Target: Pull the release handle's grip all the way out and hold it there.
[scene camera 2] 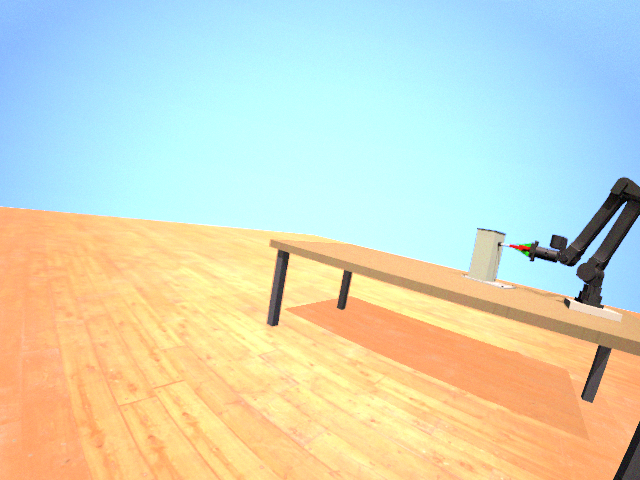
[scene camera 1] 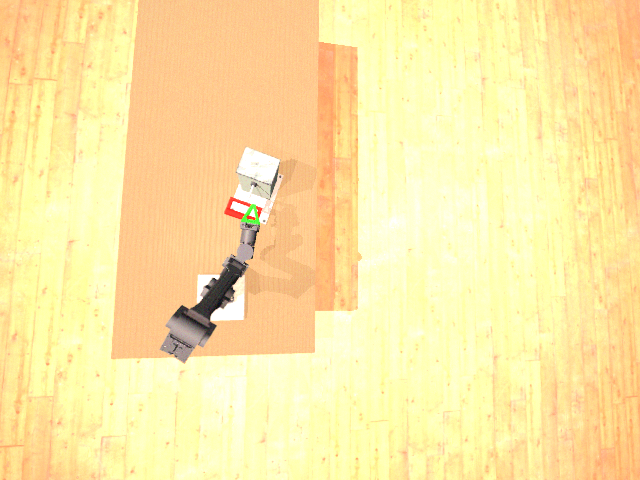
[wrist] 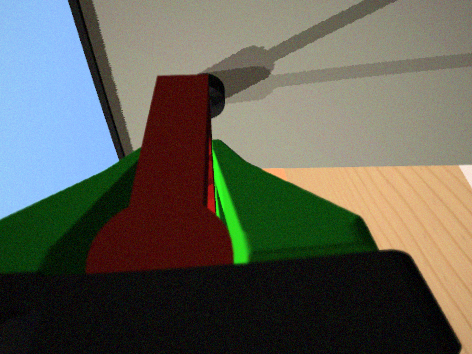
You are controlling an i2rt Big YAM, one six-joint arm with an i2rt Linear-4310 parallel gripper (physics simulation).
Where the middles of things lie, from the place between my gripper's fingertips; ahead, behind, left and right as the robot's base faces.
Scene:
My gripper is now 210 mm above the white base plate (scene camera 1: 266, 205), 90 mm short of it and 10 mm to the left of it.

